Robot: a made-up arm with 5 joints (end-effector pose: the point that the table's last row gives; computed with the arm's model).
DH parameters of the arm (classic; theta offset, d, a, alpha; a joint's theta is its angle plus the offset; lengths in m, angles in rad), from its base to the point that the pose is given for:
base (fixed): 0.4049 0 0.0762 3.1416
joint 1: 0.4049 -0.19 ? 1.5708
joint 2: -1.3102 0 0.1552 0
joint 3: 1.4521 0 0.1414 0
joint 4: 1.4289 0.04 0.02 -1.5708
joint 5: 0 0 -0.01 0
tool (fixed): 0 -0.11 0 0
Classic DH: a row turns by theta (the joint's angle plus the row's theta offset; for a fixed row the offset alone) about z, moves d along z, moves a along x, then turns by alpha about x.
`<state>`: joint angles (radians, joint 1 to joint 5).
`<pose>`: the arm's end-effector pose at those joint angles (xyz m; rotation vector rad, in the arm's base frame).
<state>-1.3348 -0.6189 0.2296 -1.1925 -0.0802</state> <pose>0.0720 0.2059 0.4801 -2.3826 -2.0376 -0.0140</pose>
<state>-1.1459 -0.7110 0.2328 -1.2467 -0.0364</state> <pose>0.0912 0.1729 0.4866 -2.5357 -1.7020 -0.2004</pose>
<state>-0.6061 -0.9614 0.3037 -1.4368 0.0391</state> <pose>0.0935 0.0954 0.4786 -2.7703 -0.8071 -0.7334</pose>
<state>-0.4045 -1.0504 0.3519 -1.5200 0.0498</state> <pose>0.0830 0.0796 0.4677 -2.8049 -0.5027 -0.9319</pose>
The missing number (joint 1, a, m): 0.08
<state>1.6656 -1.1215 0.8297 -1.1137 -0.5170</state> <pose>0.0925 -0.1041 0.4189 -2.5127 1.6258 0.1144</pose>
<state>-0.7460 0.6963 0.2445 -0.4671 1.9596</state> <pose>0.3011 0.3107 0.0832 0.9078 -0.6302 -0.3911</pose>
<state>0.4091 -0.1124 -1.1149 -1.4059 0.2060</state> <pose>0.1581 0.0377 0.5310 2.5005 -0.7942 1.5335</pose>
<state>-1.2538 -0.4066 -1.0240 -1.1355 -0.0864</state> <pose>0.0360 0.0517 0.5476 -1.8625 -1.4759 -1.0772</pose>
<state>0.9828 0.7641 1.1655 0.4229 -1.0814</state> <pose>0.1273 0.0004 0.0793 0.8181 0.0404 1.0198</pose>
